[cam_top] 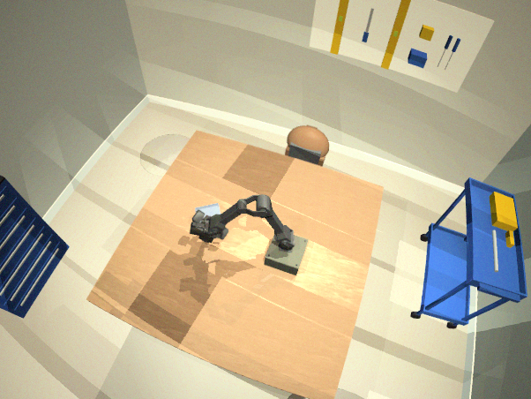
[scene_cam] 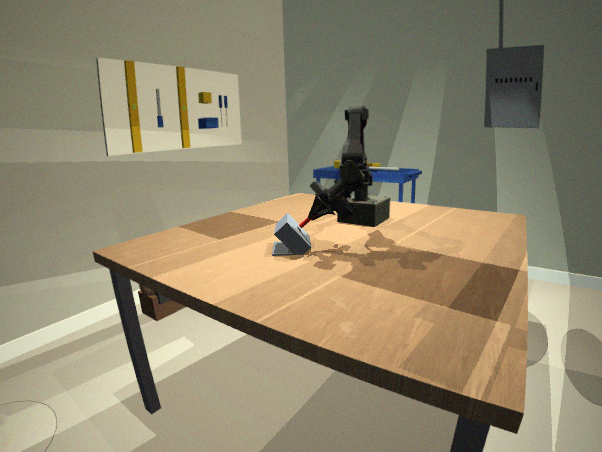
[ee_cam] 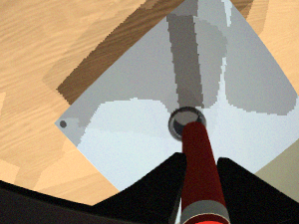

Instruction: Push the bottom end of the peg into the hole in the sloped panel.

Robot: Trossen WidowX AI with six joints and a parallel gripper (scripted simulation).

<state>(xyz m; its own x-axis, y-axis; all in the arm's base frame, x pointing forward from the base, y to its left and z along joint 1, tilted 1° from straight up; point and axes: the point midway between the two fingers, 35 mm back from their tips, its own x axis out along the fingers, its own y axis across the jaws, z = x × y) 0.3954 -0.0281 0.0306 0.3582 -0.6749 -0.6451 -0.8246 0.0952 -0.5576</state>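
The round red peg lies 10 mm to the left of my gripper tip, 10 mm behind it and 10 mm above it. Also, from my gripper tip: sloped panel (50 mm to the right, 50 mm below, 20 mm ahead).
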